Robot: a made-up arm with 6 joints.
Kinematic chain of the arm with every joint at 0, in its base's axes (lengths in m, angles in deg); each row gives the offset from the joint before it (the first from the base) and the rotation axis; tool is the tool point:
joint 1: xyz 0 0 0.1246 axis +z
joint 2: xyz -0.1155 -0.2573 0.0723 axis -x
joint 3: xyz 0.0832 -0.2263 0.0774 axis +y
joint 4: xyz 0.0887 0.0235 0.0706 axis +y
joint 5: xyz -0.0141 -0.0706 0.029 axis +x
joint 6: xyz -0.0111 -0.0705 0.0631 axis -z
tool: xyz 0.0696 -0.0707 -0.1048
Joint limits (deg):
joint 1: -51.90..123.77
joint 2: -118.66..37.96
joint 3: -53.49..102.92
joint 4: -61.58..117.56
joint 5: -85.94..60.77
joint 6: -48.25..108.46
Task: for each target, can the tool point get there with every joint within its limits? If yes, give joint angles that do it. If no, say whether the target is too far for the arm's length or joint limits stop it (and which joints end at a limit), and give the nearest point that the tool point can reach.
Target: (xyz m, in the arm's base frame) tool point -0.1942 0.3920 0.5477
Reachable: no: joint limits stop it (at a limit: joint 1, joint 2, joint 5) | nearest point 0.1731 0.3853 0.5989 | short by 0.371 m
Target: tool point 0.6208 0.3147 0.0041
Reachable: yes | joints 106.50 -57.29 14.82 53.21 -47.96 95.81
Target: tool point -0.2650 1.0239 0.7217
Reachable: no: too far | nearest point 0.1973 0.4552 0.5234 | short by 0.759 m
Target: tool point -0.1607 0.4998 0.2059
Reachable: no: joint limits stop it (at a limit: joint 1, joint 2, joint 5) | nearest point -0.0789 0.2640 -0.0791 | short by 0.379 m
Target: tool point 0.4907 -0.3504 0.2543
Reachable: yes | joints 59.59 -6.81 -36.97 102.64 42.22 -15.68
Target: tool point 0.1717 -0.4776 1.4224
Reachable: no: too far | nearest point 0.1258 -0.3499 0.7128 | short by 0.722 m
